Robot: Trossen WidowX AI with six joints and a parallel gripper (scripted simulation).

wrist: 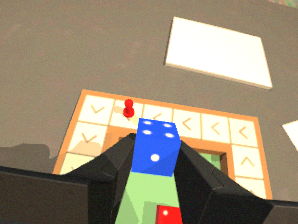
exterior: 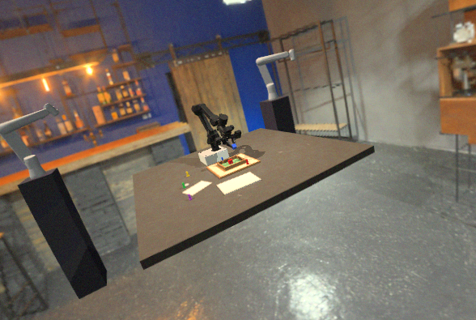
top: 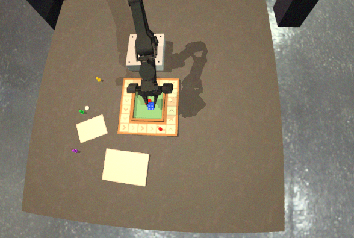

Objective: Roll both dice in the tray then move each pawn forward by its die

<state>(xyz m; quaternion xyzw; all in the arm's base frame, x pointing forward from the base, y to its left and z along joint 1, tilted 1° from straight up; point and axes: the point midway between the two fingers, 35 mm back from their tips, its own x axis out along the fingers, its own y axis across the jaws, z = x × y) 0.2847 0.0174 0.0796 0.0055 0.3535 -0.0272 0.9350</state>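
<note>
Right now my gripper tip is 80 mm short of the red pawn, 30 mm to the right of it and 100 mm above it. From my gripper tip the other things lie so: yellow pawn (190 mm behind, 300 mm to the right, 110 mm below); green tray (40 mm behind, 30 mm to the right, 120 mm below); blue pawn (160 mm behind, 40 mm to the right, 100 mm below).
</note>
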